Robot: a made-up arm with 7 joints.
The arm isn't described. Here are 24 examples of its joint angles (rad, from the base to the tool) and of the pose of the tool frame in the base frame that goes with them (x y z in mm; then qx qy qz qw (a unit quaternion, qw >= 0)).
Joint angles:
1: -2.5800 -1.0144 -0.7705 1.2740 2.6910 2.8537 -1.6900
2: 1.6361 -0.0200 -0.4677 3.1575 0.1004 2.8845 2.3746
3: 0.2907 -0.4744 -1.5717 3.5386 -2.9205 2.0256 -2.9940
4: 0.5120 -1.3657 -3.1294 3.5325 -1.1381 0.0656 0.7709
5: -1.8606 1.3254 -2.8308 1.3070 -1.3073 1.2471 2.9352
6: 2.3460 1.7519 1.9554 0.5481 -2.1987 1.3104 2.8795
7: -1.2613 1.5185 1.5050 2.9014 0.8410 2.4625 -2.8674
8: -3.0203 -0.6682 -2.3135 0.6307 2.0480 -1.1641 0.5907
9: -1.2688 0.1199 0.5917 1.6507 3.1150 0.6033 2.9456
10: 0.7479 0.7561 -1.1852 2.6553 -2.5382 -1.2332 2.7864
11: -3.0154 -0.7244 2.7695 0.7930 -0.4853 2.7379 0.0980
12: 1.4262 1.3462 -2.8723 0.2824 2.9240 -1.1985 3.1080
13: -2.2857 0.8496 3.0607 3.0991 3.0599 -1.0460 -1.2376
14: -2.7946 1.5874 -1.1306 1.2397 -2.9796 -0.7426 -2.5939
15: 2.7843 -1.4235 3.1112 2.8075 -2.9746 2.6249 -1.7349
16: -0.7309 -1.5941 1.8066 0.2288 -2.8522 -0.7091 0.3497
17: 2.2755 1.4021 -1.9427 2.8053 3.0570 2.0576 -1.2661
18: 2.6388 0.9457 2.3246 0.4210 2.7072 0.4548 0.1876
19: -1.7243 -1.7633 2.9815 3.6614 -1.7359 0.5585 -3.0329
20: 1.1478 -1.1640 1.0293 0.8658 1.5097 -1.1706 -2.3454
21: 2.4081 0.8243 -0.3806 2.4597 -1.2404 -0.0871 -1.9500
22: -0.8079 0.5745 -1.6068 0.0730 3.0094 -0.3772 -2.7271
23: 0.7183 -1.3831 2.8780 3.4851 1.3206 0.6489 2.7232
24: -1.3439 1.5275 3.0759 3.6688 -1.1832 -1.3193 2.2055
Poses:
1: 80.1 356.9 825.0 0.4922 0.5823 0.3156 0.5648
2: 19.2 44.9 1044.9 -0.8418 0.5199 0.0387 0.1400
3: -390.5 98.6 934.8 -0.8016 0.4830 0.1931 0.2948
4: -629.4 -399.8 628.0 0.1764 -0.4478 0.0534 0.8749
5: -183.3 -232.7 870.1 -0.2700 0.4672 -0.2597 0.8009
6: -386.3 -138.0 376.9 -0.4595 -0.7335 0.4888 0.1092
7: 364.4 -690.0 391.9 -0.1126 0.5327 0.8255 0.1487
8: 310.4 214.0 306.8 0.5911 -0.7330 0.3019 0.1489
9: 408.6 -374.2 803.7 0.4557 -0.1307 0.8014 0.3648
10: 561.8 270.4 752.3 0.8641 0.2402 0.4170 0.1476
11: 381.9 -95.4 304.0 0.2012 -0.1049 -0.9446 0.2371
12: 42.3 95.4 494.2 0.6869 -0.6573 -0.0387 0.3076
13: -332.8 -405.7 889.9 -0.0699 0.1165 -0.2342 0.9626
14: -434.2 238.7 104.6 0.4076 0.6915 0.5741 0.1617
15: 737.7 -290.2 381.4 0.3078 -0.2900 -0.8055 0.4151
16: 29.2 176.5 237.5 0.0066 0.7274 -0.6417 0.2431
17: -501.5 660.6 451.7 0.2399 -0.8161 0.2544 0.4602
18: -66.4 -227.5 518.7 0.4092 0.5171 -0.1900 0.7274
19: 83.8 803.1 342.7 -0.5045 0.1736 -0.2719 0.8009
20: -330.0 -42.2 662.9 0.1734 0.2661 0.9356 0.1543
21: -551.0 559.8 669.1 -0.6451 0.1815 0.6087 0.4248
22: -66.1 -95.5 361.1 0.1653 -0.9288 -0.3302 0.0300
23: -569.5 -545.0 586.3 0.5911 0.3007 -0.4683 0.5839
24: 71.4 -673.6 163.6 0.8302 0.0285 -0.5403 0.1344
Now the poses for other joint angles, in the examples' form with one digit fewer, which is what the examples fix.
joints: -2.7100 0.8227 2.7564 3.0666 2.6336 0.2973 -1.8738
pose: -538 -287 932 0.453 -0.081 -0.831 0.313
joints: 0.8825 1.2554 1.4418 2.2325 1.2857 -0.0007 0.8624
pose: 226 806 452 -0.468 0.484 0.629 0.388
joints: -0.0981 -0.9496 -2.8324 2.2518 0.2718 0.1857 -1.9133
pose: -844 -9 507 0.598 -0.580 -0.290 0.472
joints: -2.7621 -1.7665 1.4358 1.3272 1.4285 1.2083 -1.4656
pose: 572 -312 243 0.952 0.042 -0.113 0.281
